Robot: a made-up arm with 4 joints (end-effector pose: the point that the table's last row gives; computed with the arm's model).
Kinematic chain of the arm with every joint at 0, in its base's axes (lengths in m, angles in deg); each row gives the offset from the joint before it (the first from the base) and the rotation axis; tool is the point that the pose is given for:
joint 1: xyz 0 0 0.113 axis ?
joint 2: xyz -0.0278 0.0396 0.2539 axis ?
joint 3: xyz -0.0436 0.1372 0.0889 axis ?
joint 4: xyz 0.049 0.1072 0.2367 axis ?
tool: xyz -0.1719 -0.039 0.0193
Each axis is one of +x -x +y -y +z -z.
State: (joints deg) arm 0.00 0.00 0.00 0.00
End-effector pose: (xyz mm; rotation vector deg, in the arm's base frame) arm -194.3 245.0 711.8 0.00 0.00 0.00
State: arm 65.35 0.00 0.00 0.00
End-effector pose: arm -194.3 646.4 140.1 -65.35 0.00 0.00
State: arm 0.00 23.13 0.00 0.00
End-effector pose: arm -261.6 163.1 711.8 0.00 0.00 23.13
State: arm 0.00 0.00 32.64 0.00
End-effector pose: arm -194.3 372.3 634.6 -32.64 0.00 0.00
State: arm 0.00 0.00 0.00 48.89
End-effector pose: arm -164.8 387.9 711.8 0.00 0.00 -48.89
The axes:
joint 1: -x
joint 2: +z
joint 3: -x
joint 4: -z

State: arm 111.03 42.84 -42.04 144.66
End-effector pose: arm -34.7 564.6 -348.4 -75.29 -59.59 -106.52
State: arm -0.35 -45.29 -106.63 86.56
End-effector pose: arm -191.7 -64.2 647.0 117.71 44.54 -85.33
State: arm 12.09 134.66 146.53 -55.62
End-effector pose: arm -217.6 -192.9 318.5 123.72 97.33 -59.05
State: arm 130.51 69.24 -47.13 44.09
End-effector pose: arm -158.6 546.8 -267.2 -96.74 43.10 -29.51
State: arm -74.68 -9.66 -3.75 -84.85
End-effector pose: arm 9.5 -549.7 353.9 65.71 -51.32 62.04
